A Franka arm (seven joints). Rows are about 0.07 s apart.
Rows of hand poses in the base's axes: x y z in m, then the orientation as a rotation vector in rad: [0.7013, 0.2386, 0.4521, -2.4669, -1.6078, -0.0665]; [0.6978, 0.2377, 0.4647, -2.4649, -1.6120, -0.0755]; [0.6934, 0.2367, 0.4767, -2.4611, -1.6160, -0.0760]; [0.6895, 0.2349, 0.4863, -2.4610, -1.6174, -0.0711]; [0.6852, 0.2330, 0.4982, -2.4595, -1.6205, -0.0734]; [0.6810, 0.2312, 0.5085, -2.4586, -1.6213, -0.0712]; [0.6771, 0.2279, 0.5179, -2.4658, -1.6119, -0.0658]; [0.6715, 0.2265, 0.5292, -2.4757, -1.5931, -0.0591]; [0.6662, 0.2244, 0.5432, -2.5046, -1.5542, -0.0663]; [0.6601, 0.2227, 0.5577, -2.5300, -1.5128, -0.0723]
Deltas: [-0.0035, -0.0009, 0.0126, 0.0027, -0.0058, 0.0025]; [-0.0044, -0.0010, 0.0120, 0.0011, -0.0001, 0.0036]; [-0.0039, -0.0018, 0.0096, -0.0023, 0.0024, 0.0011]; [-0.0043, -0.0019, 0.0119, 0.0005, -0.0018, 0.0021]; [-0.0042, -0.0018, 0.0103, -0.0005, 0.0014, 0.0009]; [-0.0039, -0.0033, 0.0094, -0.0029, 0.0034, -0.0076]; [-0.0056, -0.0014, 0.0113, -0.0012, 0.0062, -0.0137]; [-0.0053, -0.0021, 0.0140, -0.0018, -0.0030, -0.0330]; [-0.0061, -0.0017, 0.0145, 0.0009, -0.0005, -0.0330]
